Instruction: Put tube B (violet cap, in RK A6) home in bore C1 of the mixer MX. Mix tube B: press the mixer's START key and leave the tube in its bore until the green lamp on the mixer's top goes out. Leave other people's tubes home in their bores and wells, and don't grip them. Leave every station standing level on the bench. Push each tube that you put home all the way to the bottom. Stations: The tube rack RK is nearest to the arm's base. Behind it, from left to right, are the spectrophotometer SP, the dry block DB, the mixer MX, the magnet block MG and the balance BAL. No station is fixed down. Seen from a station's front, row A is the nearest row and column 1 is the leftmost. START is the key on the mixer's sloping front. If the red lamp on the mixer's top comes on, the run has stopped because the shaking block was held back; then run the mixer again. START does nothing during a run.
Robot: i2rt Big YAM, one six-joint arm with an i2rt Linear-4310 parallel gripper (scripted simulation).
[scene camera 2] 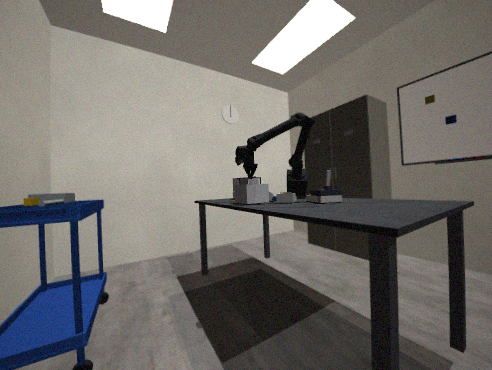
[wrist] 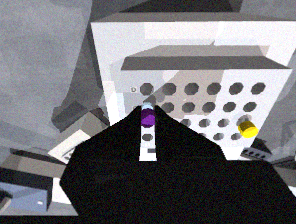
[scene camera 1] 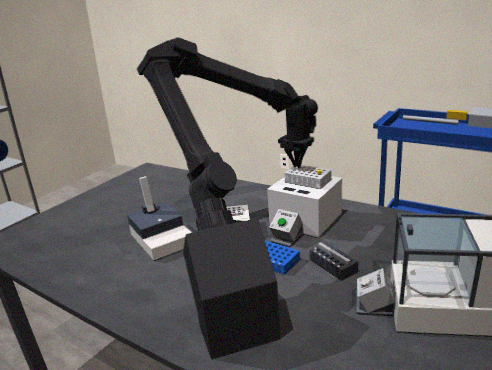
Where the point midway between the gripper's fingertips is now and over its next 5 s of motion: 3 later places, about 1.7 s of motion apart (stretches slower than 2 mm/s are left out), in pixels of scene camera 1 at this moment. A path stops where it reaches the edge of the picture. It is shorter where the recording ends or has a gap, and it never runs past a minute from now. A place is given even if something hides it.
My gripper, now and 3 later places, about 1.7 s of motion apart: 297, 167; 296, 168; 297, 154; 278, 200
